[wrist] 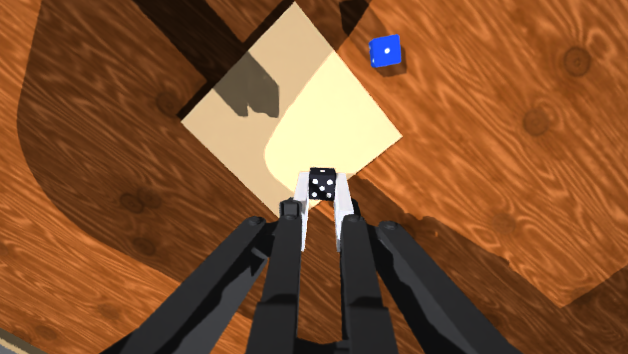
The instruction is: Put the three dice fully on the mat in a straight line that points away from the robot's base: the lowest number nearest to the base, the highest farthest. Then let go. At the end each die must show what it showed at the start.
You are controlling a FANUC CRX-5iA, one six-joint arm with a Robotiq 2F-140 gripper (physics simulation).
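Frame: origin at the arm's base, x ahead, y left, z up, level; centimetres.
Seen in the pictures: gripper, fingertip midpoint: (321, 188).
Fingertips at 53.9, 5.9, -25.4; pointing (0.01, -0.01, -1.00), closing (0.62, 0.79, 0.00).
Pixels of each thing's middle, then the offset from my fingertips to it, as dx, dy, dz. Level surfaces: height alone.
- black die, body centre: (322, 183) -0.5, +0.4, +0.5
- pale square mat, body centre: (291, 128) -4.8, +0.1, -4.5
- blue die, body centre: (384, 51) -5.3, +9.9, -3.7
- wooden table, surface height: dz -4.7
The black die (322, 185) shows five white pips on the face toward the camera. My gripper (321, 188) is shut on it, with one pale fingertip on each side. In the view the die overlaps the lower corner of the pale square mat (345, 115); how high it is above the mat is hard to tell. The blue die (385, 51) lies on the wooden table off the mat's upper right edge, with one white pip on top. The green die does not show in this view.
The wooden table (475, 150) surrounds the mat. Dark shadows of the arm and gripper fall across the table and the left part of the mat. A pale strip shows at the lower left corner, beyond the table's edge.
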